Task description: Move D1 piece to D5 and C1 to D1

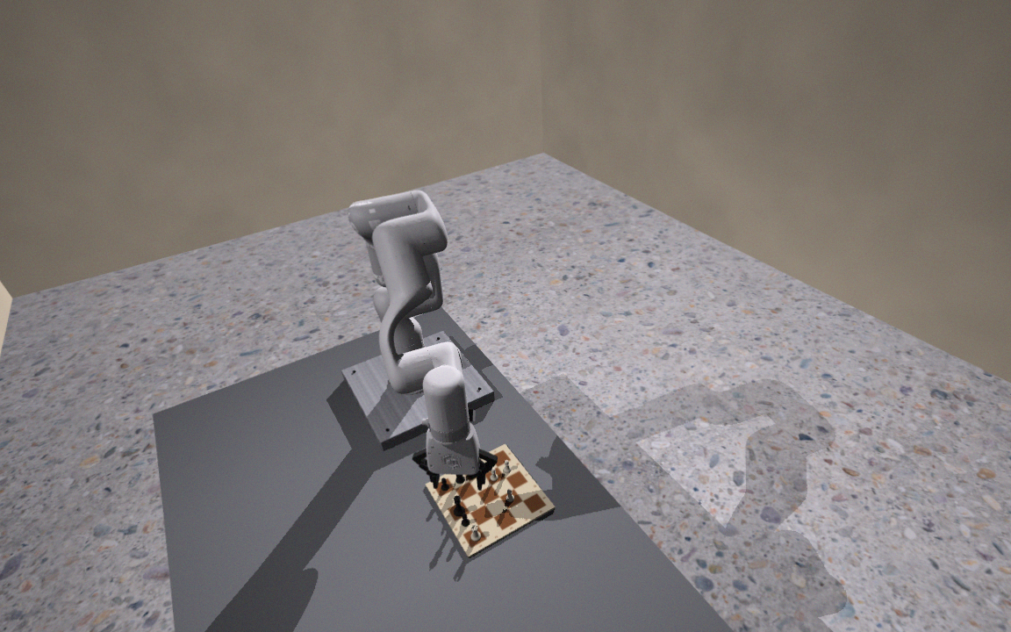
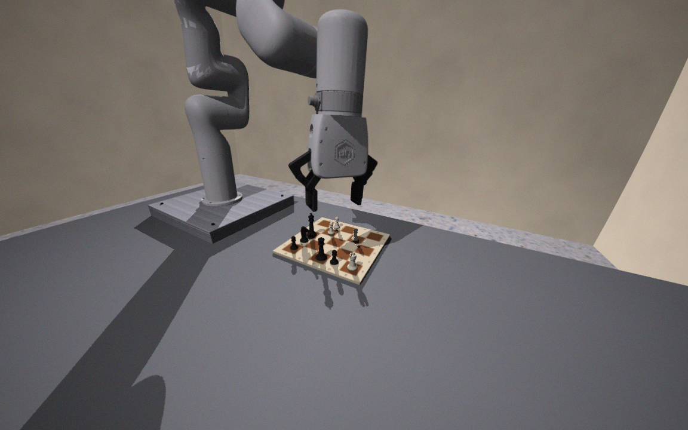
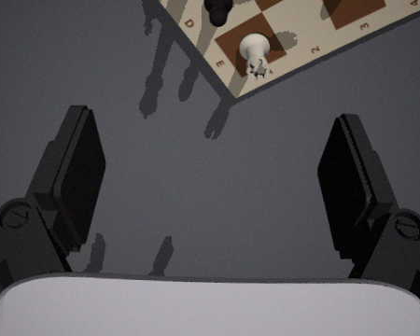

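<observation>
Right now my hand is 4 cm short of the white piece, 1 cm to the right of it and 13 cm above it. Round my hand: chessboard 5 cm behind, 7 cm to the left, 14 cm below.
</observation>
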